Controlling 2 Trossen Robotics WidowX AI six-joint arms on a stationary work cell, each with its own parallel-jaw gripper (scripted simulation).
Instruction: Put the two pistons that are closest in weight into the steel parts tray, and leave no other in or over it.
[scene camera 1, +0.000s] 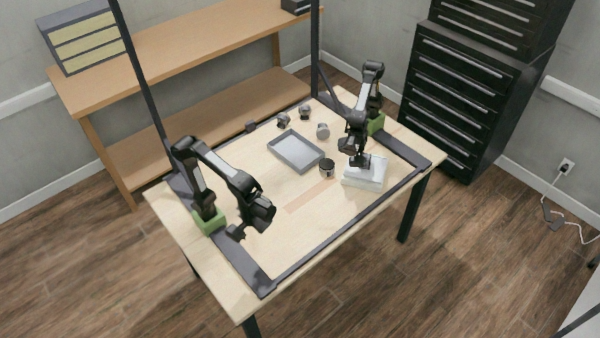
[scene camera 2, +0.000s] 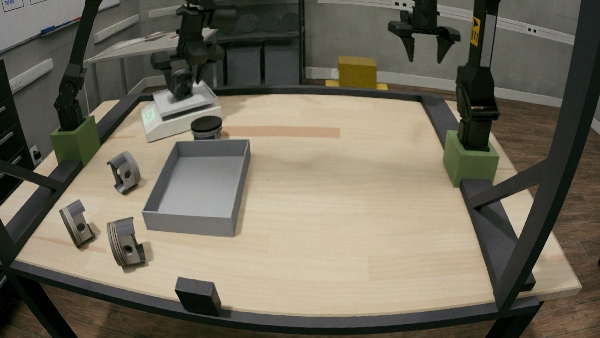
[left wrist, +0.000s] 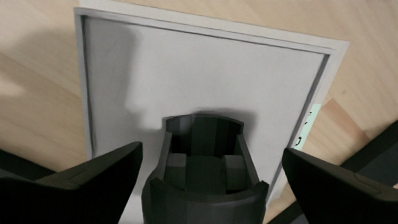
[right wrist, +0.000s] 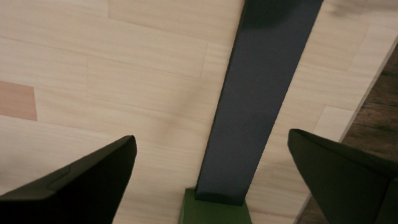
Labels:
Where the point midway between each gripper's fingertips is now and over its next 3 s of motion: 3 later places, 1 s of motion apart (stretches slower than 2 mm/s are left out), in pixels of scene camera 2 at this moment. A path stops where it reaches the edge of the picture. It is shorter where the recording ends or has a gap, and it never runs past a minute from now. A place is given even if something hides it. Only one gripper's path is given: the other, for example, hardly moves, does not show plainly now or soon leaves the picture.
My left gripper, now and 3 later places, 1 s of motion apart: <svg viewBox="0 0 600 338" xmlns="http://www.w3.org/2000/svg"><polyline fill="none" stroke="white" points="182,86 184,70 186,59 187,60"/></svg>

